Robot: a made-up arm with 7 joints. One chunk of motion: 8 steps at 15 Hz.
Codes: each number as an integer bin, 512 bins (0 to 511) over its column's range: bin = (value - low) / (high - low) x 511, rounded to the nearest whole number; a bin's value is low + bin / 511 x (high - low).
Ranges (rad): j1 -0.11..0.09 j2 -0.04..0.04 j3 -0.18..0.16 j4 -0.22..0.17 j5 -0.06..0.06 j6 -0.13..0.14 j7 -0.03..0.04
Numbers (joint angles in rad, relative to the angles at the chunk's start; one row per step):
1: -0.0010 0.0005 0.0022 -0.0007 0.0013 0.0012 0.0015
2: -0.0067 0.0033 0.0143 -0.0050 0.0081 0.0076 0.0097
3: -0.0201 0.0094 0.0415 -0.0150 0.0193 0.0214 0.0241
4: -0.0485 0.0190 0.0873 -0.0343 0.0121 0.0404 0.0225
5: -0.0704 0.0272 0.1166 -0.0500 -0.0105 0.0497 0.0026
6: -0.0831 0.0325 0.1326 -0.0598 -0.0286 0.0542 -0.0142
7: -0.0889 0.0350 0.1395 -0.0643 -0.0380 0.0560 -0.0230
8: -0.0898 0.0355 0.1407 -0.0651 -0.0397 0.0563 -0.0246
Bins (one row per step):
1: 278 259 274 287 261 248 230
2: 264 277 292 282 290 260 290
3: 230 316 333 269 338 287 395
4: 157 377 402 243 307 322 383
5: 101 429 446 223 211 340 238
6: 69 463 470 210 134 349 115
7: 54 479 480 204 94 352 51
8: 52 482 482 203 86 353 39

